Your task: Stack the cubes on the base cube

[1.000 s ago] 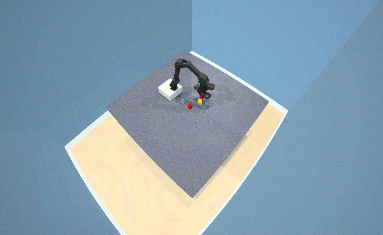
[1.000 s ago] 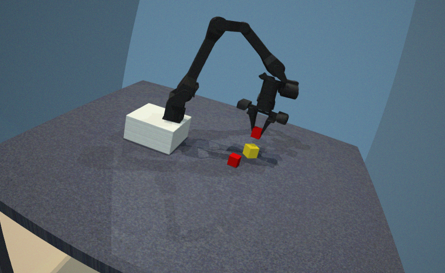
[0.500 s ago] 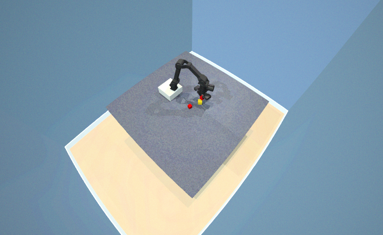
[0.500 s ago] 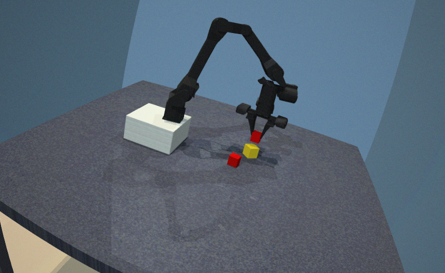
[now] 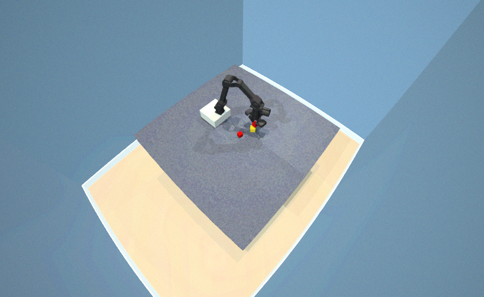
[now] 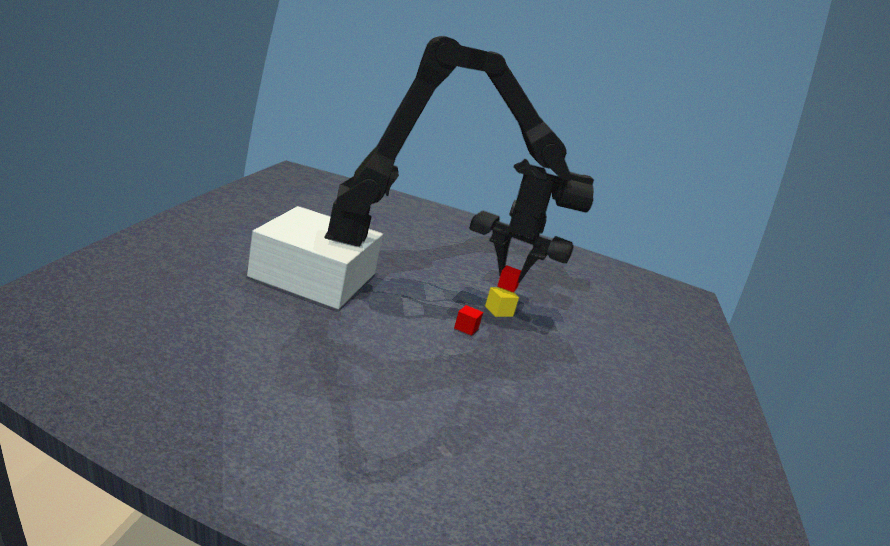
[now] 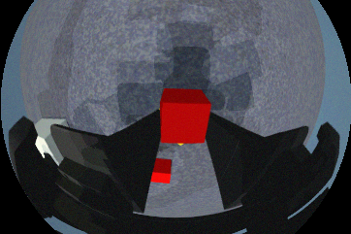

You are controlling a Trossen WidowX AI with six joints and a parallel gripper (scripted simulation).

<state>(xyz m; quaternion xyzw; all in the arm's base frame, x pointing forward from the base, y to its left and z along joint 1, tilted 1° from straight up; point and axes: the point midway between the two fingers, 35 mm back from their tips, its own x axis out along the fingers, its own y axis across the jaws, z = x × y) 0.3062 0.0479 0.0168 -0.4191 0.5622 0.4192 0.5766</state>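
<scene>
Now: the red cube right at my gripper tip.
</scene>
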